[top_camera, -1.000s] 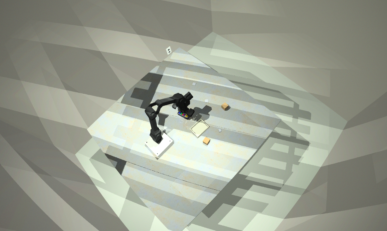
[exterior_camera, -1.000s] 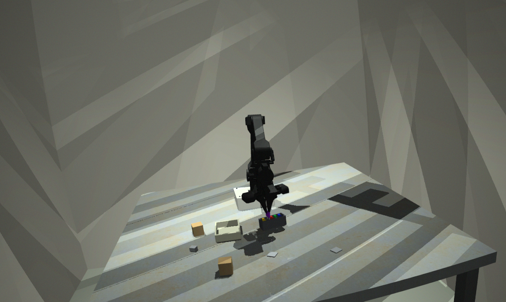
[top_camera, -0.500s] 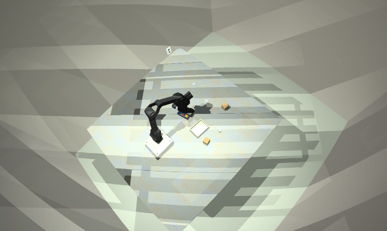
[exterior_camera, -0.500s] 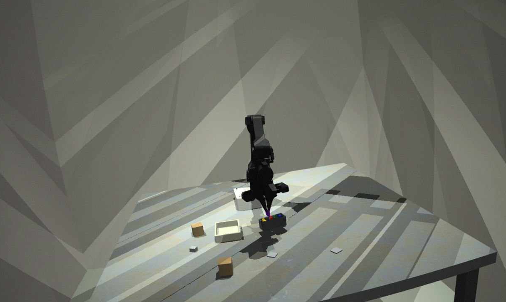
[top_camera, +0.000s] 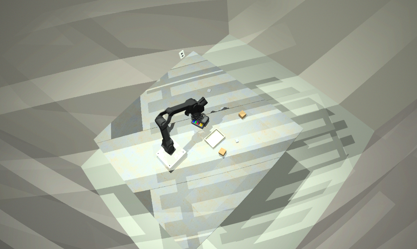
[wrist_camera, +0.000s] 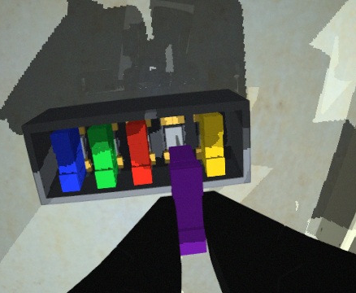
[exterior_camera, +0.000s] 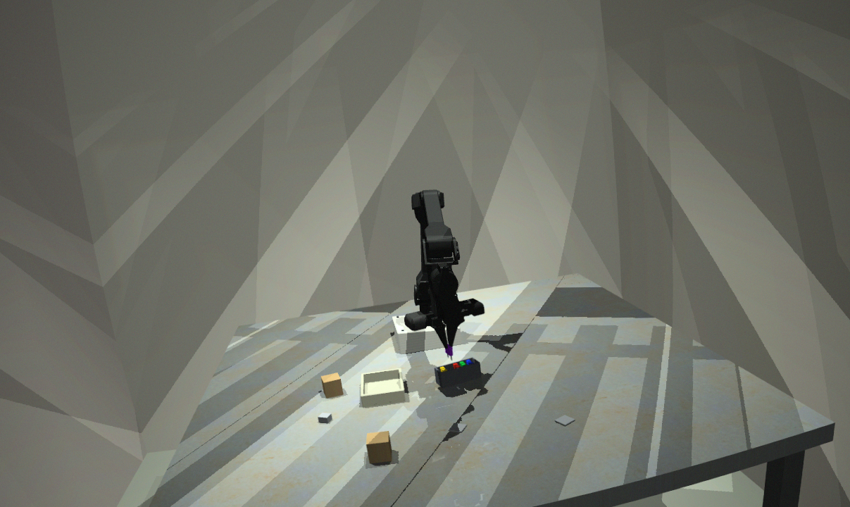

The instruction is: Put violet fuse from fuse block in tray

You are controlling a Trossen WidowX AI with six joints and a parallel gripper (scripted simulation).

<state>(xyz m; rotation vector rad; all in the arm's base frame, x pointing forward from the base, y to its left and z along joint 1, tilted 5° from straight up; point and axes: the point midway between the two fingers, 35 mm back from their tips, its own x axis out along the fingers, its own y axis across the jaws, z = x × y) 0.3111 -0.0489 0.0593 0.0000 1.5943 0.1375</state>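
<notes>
The cream tray lies 170 mm to the right of my gripper tip, 90 mm below it and 30 mm behind it. The rest, counted from my gripper tip: yellow fuse 70 mm below, 20 mm to the right; then red fuse 70 mm below, 20 mm to the left; then violet fuse 10 mm below.
</notes>
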